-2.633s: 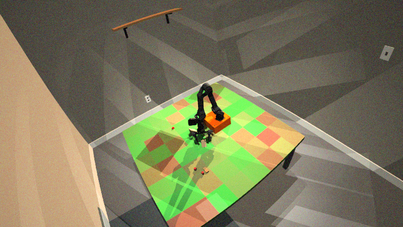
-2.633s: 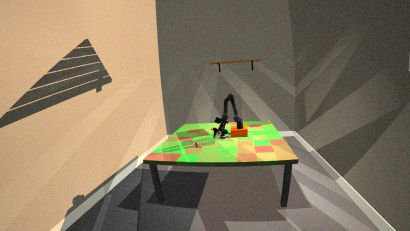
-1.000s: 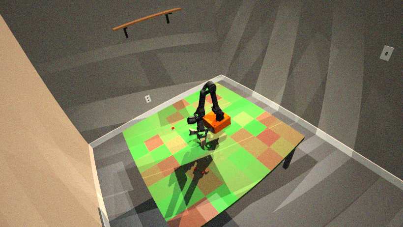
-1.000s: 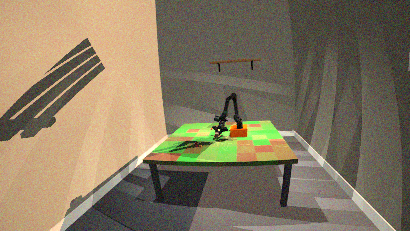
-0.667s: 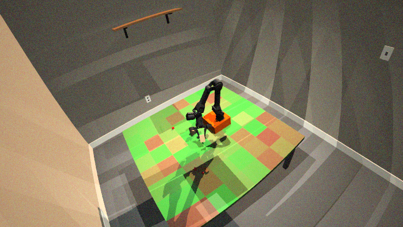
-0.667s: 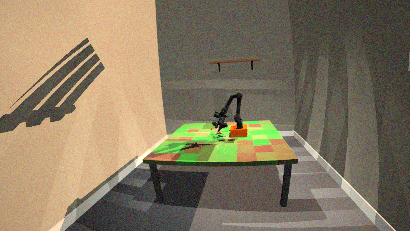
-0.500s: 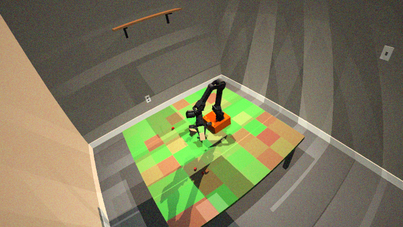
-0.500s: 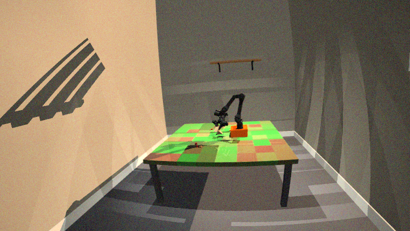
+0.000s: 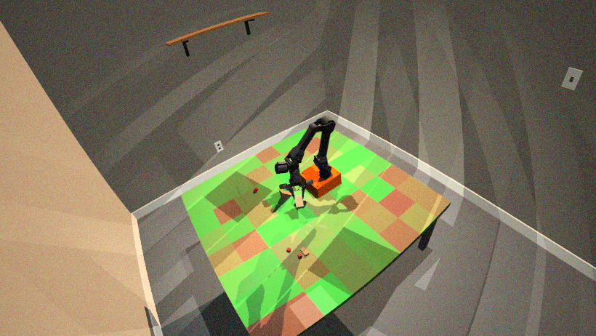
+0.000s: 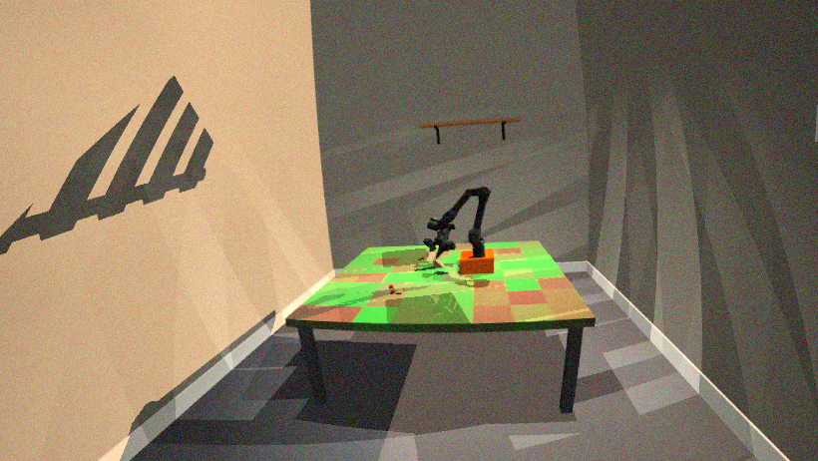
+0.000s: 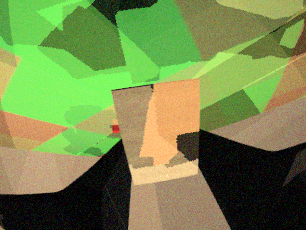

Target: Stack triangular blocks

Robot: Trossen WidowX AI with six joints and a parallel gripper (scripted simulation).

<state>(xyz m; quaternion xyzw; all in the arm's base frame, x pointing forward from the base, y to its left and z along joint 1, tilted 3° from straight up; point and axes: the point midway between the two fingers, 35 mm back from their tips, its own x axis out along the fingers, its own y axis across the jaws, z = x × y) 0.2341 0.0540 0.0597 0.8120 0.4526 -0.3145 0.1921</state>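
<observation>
The small yellow piece lies 28 cm to the right of my gripper tip, 12 cm behind it and 10 cm below it. The rest, counted from my gripper tip: small tan block (23 cm to the left, 15 cm ahead, 11 cm below); tan triangular block (1 cm above).
</observation>
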